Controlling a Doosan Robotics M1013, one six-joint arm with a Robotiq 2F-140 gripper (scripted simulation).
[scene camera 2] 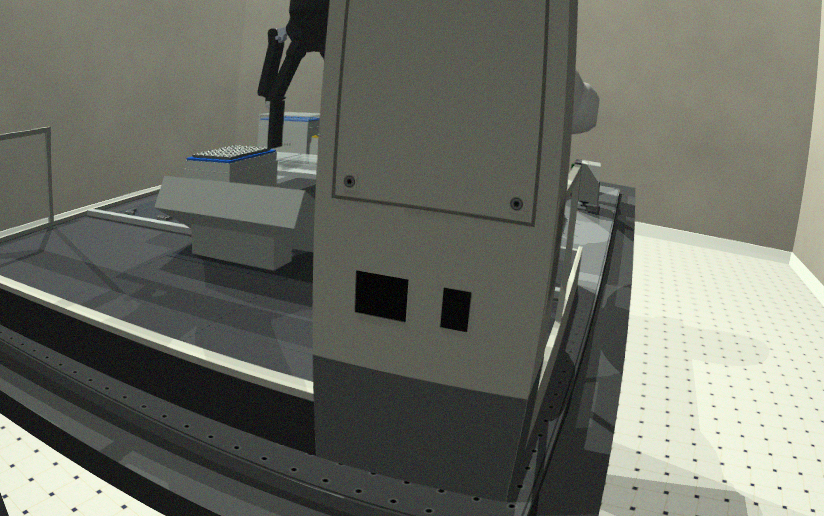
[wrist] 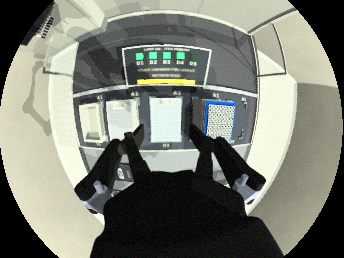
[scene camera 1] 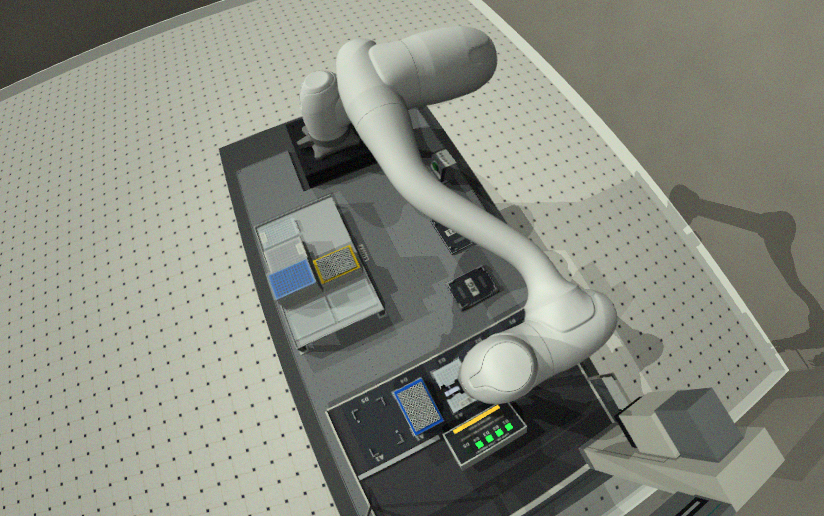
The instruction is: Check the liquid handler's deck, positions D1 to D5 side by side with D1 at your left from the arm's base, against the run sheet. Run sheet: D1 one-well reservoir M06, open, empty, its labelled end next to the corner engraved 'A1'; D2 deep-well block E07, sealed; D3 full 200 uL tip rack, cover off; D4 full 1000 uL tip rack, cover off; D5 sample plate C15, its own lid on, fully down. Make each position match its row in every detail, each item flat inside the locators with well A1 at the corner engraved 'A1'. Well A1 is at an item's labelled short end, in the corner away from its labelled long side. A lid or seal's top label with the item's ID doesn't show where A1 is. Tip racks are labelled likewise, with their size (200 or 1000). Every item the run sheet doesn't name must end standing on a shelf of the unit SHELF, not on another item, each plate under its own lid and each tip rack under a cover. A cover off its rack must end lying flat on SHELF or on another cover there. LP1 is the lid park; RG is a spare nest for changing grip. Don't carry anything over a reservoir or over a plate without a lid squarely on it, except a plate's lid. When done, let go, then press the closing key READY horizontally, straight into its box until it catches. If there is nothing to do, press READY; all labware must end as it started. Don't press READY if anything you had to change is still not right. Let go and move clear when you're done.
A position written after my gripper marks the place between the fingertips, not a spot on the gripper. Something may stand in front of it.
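A sealed deep-well block (wrist: 122,116) and a one-well reservoir (wrist: 90,124) are visible to me; scene camera 2 does not show the one-well reservoir, hidden by a grey tower. I see a blue-rimmed tip rack (scene camera 1: 418,406), also in the wrist view (wrist: 215,118). I see a yellow-rimmed tip rack (scene camera 1: 341,266) as well; the wrist view does not show the yellow-rimmed tip rack, hidden by my gripper. My gripper (wrist: 166,130) is visible too.
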